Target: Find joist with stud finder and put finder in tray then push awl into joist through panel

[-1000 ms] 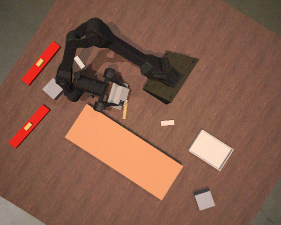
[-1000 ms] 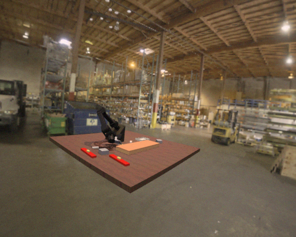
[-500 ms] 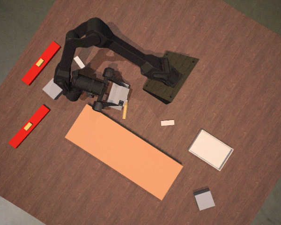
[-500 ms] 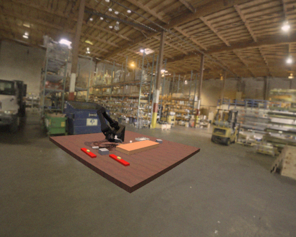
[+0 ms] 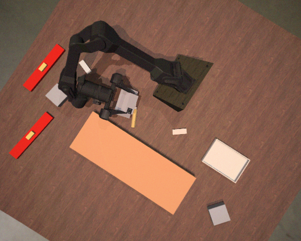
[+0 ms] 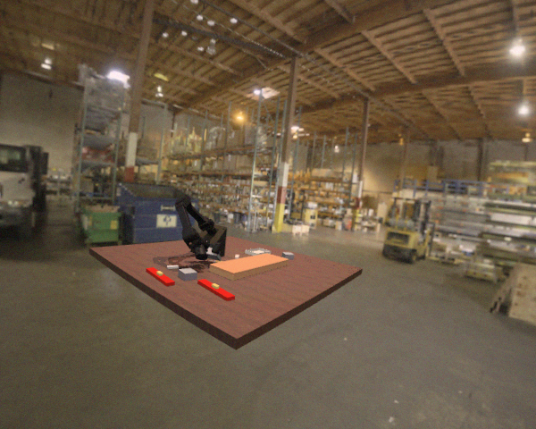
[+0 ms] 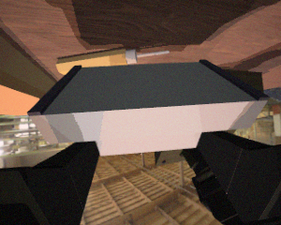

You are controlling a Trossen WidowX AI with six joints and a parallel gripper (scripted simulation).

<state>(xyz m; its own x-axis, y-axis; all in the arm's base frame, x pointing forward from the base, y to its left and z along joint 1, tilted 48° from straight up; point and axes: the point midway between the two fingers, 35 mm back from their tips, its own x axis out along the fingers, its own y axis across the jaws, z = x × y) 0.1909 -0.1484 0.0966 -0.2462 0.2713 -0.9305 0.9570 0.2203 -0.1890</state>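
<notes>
Now: the awl 1 cm ahead of my gripper tip, 3 cm to the left of it and 8 cm below it. Round my gripper tip: grey stud finder (1 cm ahead, 1 cm below); then white tray (4 cm behind, 47 cm to the left, 7 cm below).
</notes>
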